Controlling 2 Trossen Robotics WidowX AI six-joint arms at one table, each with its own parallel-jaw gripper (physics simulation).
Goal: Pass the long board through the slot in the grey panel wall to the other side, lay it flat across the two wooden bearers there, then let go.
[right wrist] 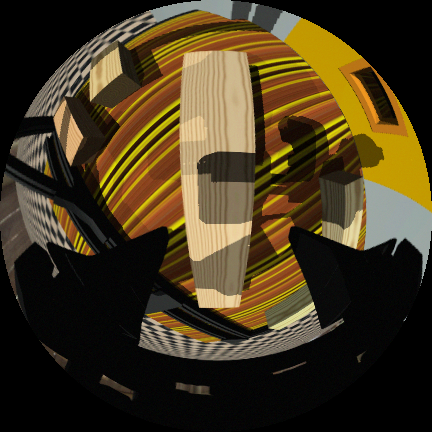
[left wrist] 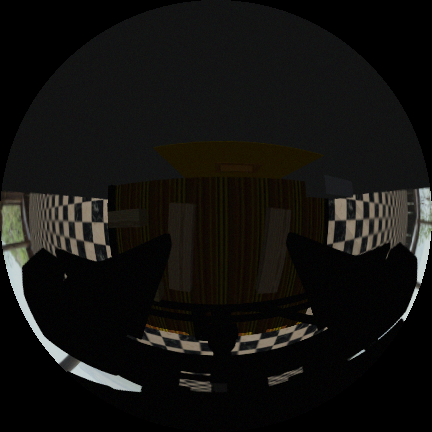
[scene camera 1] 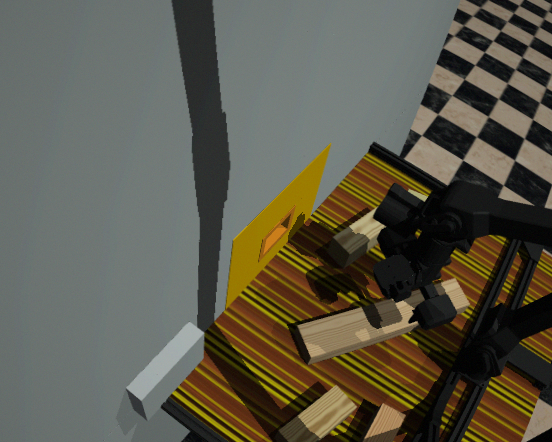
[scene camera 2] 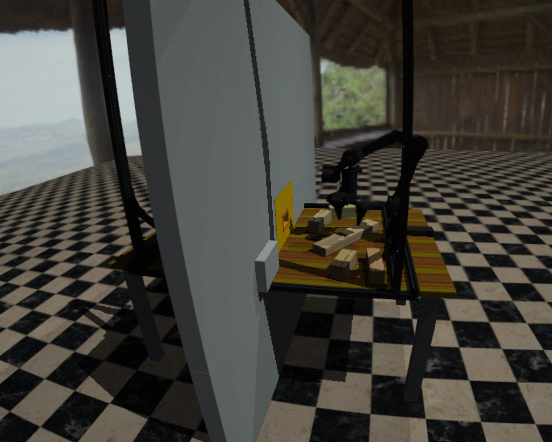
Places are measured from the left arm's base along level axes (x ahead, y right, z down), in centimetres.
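Pixels of known places: left gripper, fingertip midpoint: (left wrist: pixel 230 239); right gripper, fingertip midpoint: (right wrist: pixel 230 232) (scene camera 2: pixel 348 222); left arm's base at its link origin: (left wrist: pixel 220 315); right arm's base at its link origin: (scene camera 1: pixel 475 366).
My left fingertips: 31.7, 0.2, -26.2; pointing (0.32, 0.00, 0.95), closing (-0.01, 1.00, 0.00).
Ahead of a thing's pixels: the offset from my left fingertips to its top centre, as dx, dy, dz. "spot": to the spot under its first point. Level surfaces: height alone.
The long board @[+40.9, +1.2, +24.9] (scene camera 1: pixel 345 332) (scene camera 2: pixel 331 245) (right wrist: pixel 217 100) lies on the striped table @[dz +28.1] (scene camera 1: pixel 250 310) on the right arm's side of the grey panel wall (scene camera 1: pixel 125 150) (scene camera 2: pixel 215 150) (left wrist: pixel 215 75). My right gripper (scene camera 1: pixel 407 307) (scene camera 2: pixel 350 221) (right wrist: pixel 230 232) is open and empty above the board, a finger to each side of its width in the right wrist view. The slot @[spot: +16.4, +2.0, +21.8] (scene camera 1: pixel 278 235) (scene camera 2: pixel 285 220) (left wrist: pixel 236 168) (right wrist: pixel 376 95) sits in a yellow plate. My left gripper (left wrist: pixel 230 239) is open and empty on the other side, facing two dim wooden bearers @[-8.1, -11.2, +24.3] (left wrist: pixel 181 245) @[-9.7, +14.5, +24.3] (left wrist: pixel 275 250) that lie roughly parallel.
One wooden block @[+28.0, -11.9, +23.1] (scene camera 1: pixel 350 243) (scene camera 2: pixel 319 221) (right wrist: pixel 342 200) lies near the wall. A pale block @[+38.7, -26.9, +23.4] (scene camera 2: pixel 342 210) (right wrist: pixel 290 309) lies by the far edge. Two more blocks @[+40.8, +25.6, +23.4] (scene camera 1: pixel 320 415) @[spot: +50.0, +19.9, +23.7] (scene camera 1: pixel 385 422) lie at the near end. A grey bar @[spot: +19.0, +34.8, +18.1] (scene camera 1: pixel 167 367) (scene camera 2: pixel 267 265) juts from the wall.
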